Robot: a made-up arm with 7 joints.
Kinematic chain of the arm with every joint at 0, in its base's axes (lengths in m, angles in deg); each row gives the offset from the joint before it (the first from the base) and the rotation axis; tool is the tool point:
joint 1: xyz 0 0 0 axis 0 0.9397 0.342
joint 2: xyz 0 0 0 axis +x
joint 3: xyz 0 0 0 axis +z
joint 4: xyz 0.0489 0 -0.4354 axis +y
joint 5: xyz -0.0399 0 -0.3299 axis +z
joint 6: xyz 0 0 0 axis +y
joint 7: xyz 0 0 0 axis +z
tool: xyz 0 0 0
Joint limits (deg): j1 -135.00..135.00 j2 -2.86..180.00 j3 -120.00..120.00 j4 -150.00..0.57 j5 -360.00..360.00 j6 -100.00..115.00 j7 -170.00..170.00
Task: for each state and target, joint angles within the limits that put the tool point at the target. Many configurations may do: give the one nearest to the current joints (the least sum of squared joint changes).
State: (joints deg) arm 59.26 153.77 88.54 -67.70 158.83 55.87 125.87
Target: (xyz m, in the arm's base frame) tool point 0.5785 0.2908 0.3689
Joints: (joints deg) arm 65.34 148.44 86.09 -43.01 158.83 55.87 125.87
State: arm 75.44 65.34 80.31 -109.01 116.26 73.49 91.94
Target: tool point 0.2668 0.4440 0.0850
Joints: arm 79.23 95.21 71.21 -108.59 116.26 73.49 91.94
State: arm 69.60 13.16 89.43 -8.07 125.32 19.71 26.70
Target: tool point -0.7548 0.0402 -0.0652
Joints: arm 83.50 6.06 93.15 -33.55 125.32 19.71 26.70
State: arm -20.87 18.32 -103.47 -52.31 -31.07 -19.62 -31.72
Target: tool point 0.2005 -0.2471 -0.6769
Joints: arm -24.31 -0.24 -100.79 -41.32 -31.07 -19.62 -31.72
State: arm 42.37 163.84 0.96 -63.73 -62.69 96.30 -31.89
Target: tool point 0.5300 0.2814 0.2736
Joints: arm 32.62 160.55 -1.41 -76.23 -62.69 96.30 -31.89
